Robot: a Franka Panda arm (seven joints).
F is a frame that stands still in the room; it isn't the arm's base.
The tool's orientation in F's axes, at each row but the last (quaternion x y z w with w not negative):
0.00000 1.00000 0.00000 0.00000
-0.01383 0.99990 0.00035 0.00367
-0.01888 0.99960 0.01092 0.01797
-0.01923 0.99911 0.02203 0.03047
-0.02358 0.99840 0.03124 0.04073
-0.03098 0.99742 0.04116 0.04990
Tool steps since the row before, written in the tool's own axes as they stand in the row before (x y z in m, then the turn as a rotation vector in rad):
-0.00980 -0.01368 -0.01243 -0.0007 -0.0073 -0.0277
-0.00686 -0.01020 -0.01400 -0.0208 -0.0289 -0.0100
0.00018 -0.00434 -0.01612 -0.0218 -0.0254 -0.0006
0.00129 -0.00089 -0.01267 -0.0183 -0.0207 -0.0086
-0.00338 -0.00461 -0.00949 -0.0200 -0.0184 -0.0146
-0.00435 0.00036 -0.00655 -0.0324 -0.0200 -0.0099
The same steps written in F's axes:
0.00980 -0.01368 0.01243 0.0007 -0.0073 0.0277
0.00704 -0.01002 0.01404 0.0215 -0.0283 0.0101
-0.00059 -0.00471 0.01601 0.0227 -0.0246 0.0009
-0.00201 -0.00151 0.01252 0.0186 -0.0204 0.0088
0.00284 -0.00506 0.00944 0.0197 -0.0184 0.0151
0.00366 0.00005 0.00697 0.0325 -0.0189 0.0115

